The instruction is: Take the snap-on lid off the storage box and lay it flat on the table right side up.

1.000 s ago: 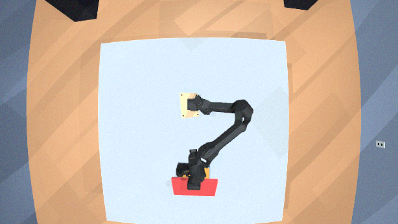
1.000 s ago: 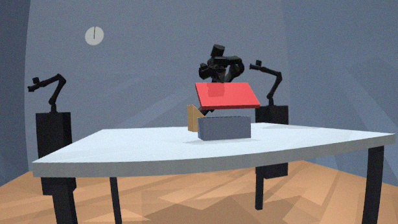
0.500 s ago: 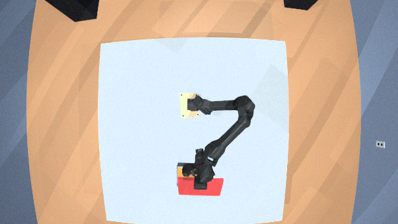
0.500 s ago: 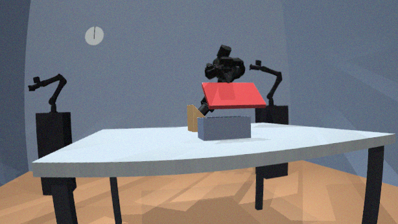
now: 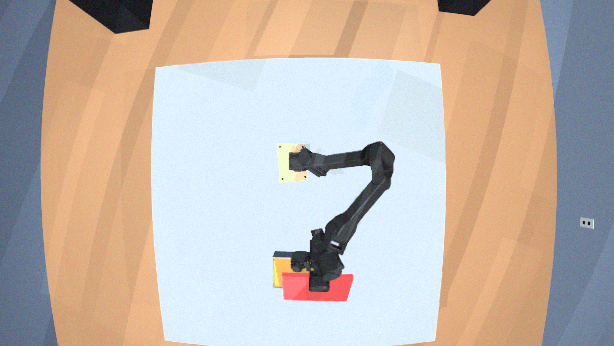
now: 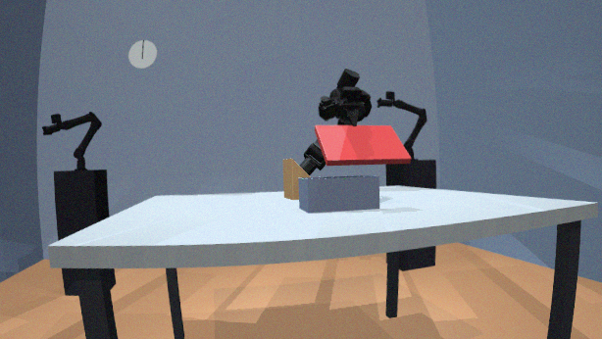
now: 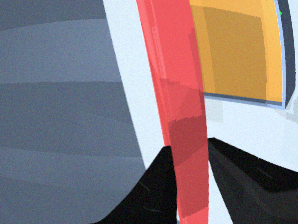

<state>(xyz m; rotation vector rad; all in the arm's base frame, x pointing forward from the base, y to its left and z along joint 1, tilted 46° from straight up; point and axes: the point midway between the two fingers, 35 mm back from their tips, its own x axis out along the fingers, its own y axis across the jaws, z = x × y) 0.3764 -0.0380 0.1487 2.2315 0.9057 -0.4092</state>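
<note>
My gripper tip is now 7 cm short of the lid and 5 cm above it. Round my gripper tip: grey-blue storage box: 4 cm ahead, 7 cm to the right, 19 cm below.
</note>
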